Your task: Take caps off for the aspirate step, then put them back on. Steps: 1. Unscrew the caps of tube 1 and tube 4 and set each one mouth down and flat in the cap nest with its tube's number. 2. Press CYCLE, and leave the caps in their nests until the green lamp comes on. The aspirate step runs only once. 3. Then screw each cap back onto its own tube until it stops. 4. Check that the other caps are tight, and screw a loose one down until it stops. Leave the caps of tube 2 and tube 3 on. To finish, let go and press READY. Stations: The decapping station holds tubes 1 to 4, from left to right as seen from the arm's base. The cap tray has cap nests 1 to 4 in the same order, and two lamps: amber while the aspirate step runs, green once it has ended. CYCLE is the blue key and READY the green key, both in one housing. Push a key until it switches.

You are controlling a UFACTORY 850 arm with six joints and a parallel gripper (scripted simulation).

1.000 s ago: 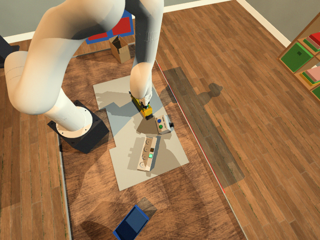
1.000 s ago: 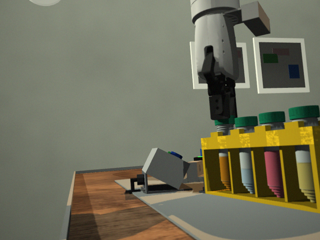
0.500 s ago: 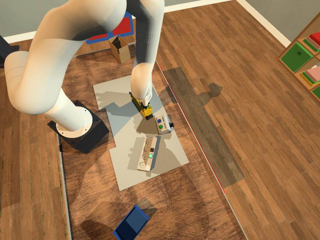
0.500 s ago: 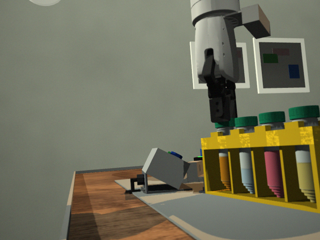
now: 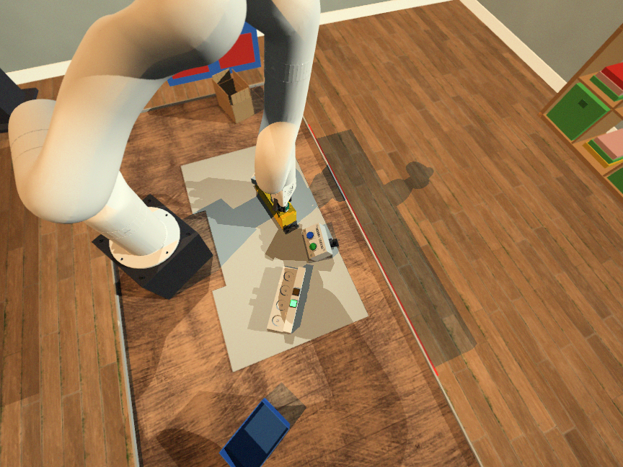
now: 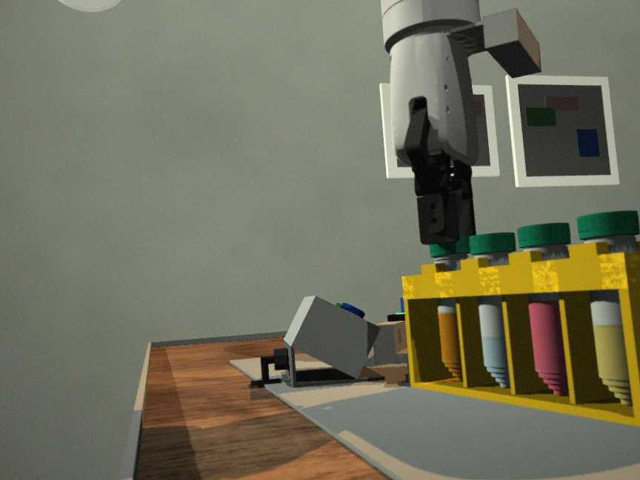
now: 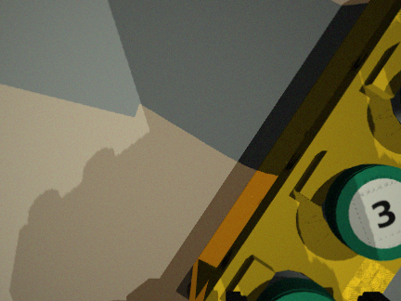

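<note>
The green cap lies 20 mm below my hand. Round my hand: blue cycle key (70 mm ahead, 110 mm to the right, 70 mm below); grey key housing (90 mm ahead, 130 mm to the right, 90 mm below); green key (70 mm ahead, 150 mm to the right, 70 mm below).
</note>
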